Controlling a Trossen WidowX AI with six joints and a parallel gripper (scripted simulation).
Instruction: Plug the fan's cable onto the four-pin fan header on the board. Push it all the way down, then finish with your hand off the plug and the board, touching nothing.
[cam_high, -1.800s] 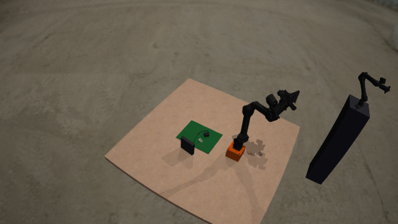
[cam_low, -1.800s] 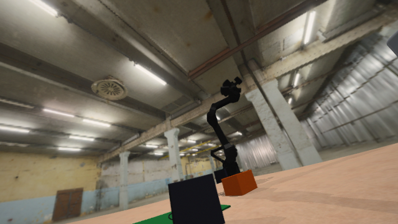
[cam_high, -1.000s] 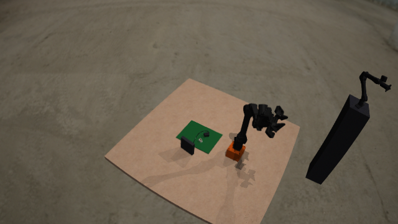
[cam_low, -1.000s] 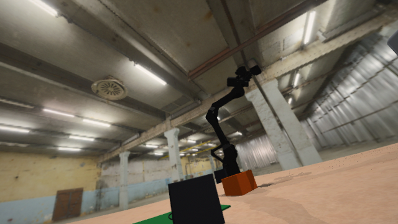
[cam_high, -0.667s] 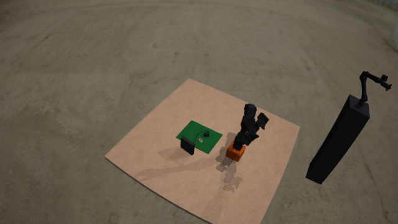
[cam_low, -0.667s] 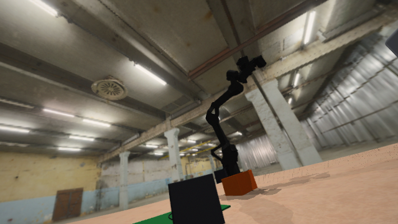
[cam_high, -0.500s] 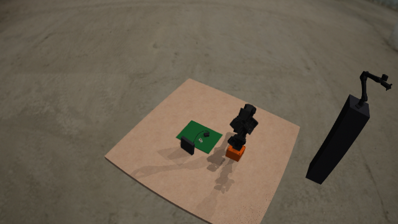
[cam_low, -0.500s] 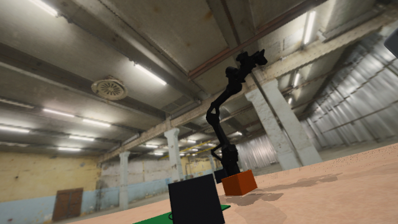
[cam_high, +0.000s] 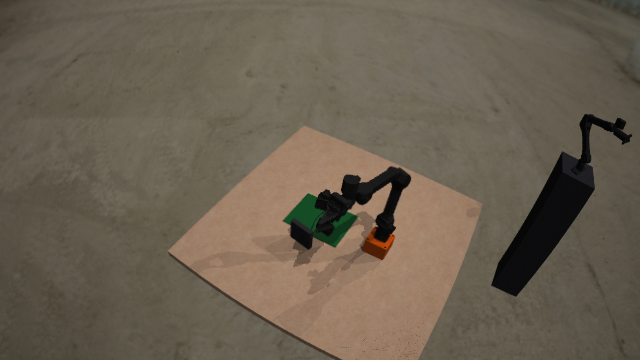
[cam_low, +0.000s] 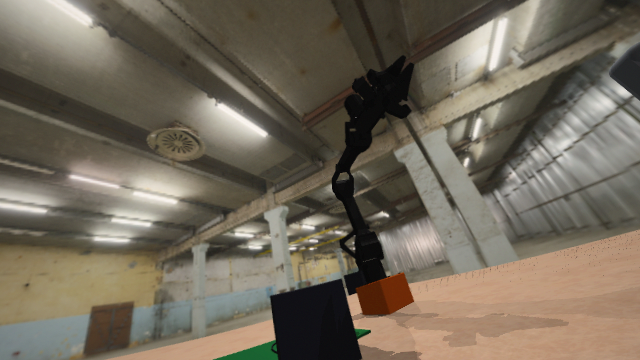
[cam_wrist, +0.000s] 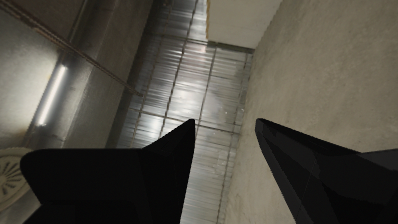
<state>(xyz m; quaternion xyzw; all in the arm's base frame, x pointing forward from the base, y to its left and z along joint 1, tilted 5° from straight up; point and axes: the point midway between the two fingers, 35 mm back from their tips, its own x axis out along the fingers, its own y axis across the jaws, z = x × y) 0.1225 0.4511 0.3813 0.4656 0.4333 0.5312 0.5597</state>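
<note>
Now: the black fan plug 170 mm ahead of my gripper tip, 490 mm to the right of it and 490 mm below it. From my gripper tip the other things lie so: black fan (210 mm ahead, 270 mm to the right, 440 mm below); green board (220 mm ahead, 450 mm to the right, 520 mm below); white four-pin header (180 mm ahead, 410 mm to the right, 500 mm below).
</note>
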